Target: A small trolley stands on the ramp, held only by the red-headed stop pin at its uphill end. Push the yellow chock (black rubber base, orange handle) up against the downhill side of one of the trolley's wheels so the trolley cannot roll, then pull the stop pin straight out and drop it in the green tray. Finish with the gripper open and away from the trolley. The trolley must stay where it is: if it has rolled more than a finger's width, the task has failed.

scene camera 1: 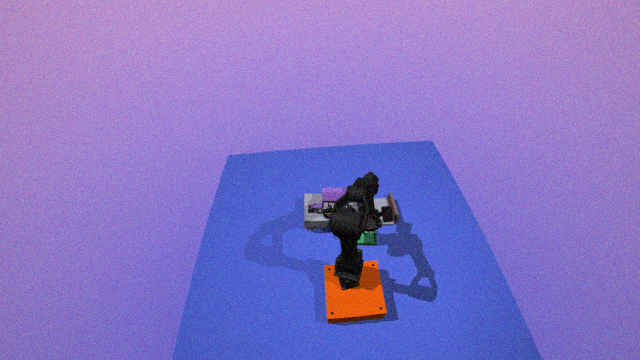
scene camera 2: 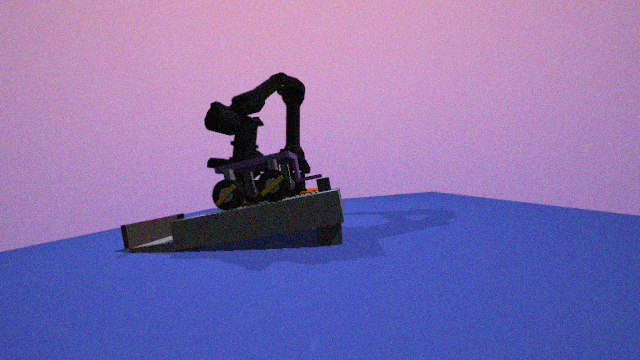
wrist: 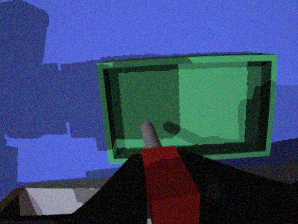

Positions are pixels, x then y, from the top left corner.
My gripper point(scene camera 2: 240, 198) holds a red-headed stop pin.
